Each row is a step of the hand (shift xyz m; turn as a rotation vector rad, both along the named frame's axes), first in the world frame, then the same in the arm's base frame.
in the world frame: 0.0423 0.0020 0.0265 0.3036 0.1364 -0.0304
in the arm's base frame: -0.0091 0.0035 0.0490 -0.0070 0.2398 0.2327
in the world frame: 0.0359 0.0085 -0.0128 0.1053 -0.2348 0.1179
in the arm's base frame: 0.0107 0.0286 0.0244 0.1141 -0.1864 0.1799
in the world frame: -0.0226 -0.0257 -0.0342 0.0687 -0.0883 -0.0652
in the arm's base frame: 0.0357 -0.0069 -0.0319 0.1220 0.0071 0.0427
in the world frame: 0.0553 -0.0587 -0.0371 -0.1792 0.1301 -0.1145
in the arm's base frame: 0.0792 0.0051 0.0397 -0.0587 0.0814 -0.2282
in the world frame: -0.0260 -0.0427 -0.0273 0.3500 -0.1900 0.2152
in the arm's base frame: 0.0425 -0.0241 -0.0293 0.0745 -0.1100 0.4327
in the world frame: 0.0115 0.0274 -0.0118 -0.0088 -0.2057 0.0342
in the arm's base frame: -0.0091 0.0306 0.0008 0.1222 -0.1650 0.0372
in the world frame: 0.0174 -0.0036 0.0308 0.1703 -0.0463 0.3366
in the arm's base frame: -0.0137 -0.0134 0.0299 -0.1499 -0.1593 0.3108
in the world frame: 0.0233 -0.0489 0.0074 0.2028 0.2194 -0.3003
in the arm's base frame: 0.0354 -0.0281 0.0308 0.0887 0.4141 0.0083
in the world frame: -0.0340 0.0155 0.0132 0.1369 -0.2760 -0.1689
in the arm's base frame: -0.0277 -0.0116 -0.0259 0.3404 -0.0313 0.0813
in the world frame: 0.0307 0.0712 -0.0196 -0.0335 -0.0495 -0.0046
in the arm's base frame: -0.0308 0.0734 0.0078 0.0306 -0.0454 -0.0245
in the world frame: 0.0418 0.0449 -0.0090 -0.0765 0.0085 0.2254
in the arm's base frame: -0.0164 0.0538 0.0261 -0.1727 -0.1601 0.0355
